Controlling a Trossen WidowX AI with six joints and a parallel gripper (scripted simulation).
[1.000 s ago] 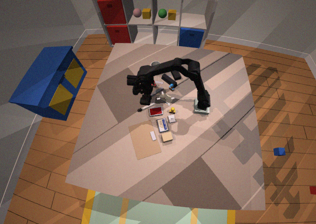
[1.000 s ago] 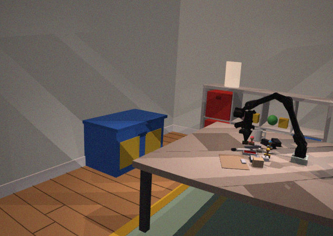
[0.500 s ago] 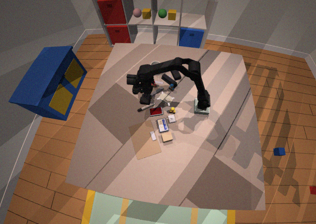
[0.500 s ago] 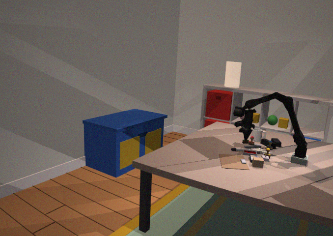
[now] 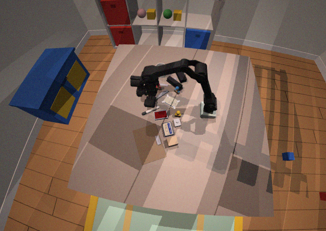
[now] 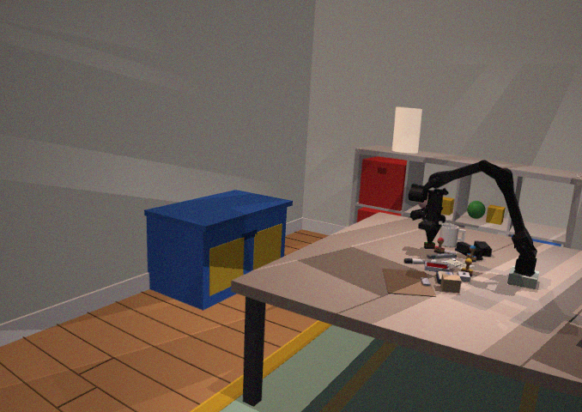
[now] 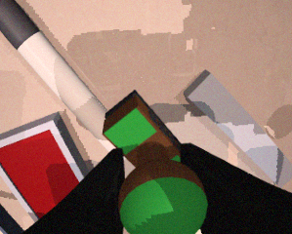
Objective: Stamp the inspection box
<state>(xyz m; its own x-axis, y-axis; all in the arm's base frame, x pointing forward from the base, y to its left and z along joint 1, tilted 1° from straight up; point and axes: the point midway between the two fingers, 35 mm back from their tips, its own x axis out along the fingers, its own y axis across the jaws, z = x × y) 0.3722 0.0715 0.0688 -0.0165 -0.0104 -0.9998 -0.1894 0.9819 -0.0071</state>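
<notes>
Right now the red ink pad is 70 mm below my gripper tip, 70 mm behind it and 60 mm to the left of it. Round my gripper tip: grey bar (90 mm to the right, 70 mm below, 20 mm behind); green-knobbed stamp (right at my gripper tip); white marker (70 mm below, 60 mm to the left, 20 mm ahead).
</notes>
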